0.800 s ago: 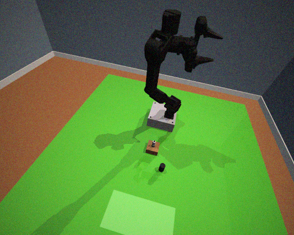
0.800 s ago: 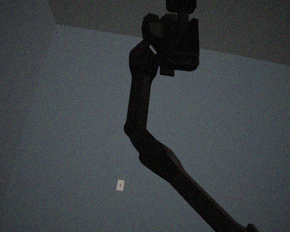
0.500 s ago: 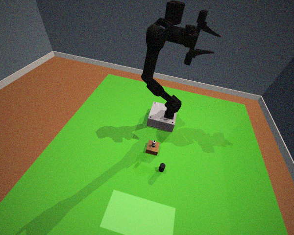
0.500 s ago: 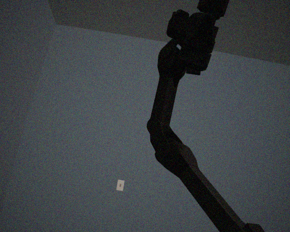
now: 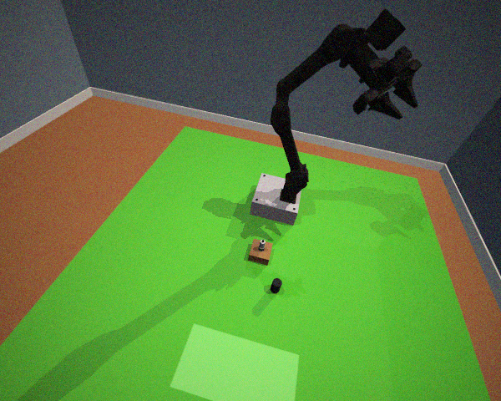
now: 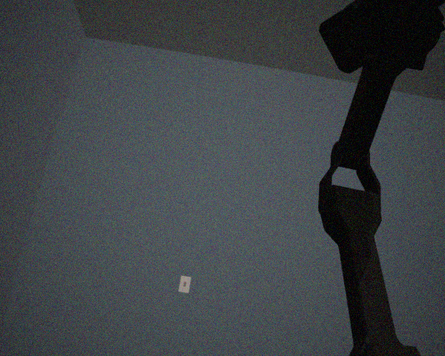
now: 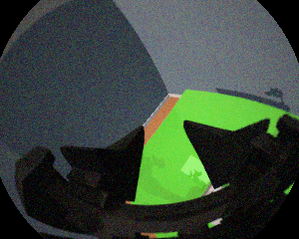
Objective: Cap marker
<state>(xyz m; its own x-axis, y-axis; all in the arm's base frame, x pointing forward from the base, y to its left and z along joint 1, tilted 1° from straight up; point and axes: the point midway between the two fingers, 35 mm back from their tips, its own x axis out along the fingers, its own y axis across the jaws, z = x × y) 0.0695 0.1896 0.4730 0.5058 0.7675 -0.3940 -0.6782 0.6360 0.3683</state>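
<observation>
The marker cap lies 51 cm below my gripper tip, 28 cm ahead of it and 20 cm to the right of it.
</observation>
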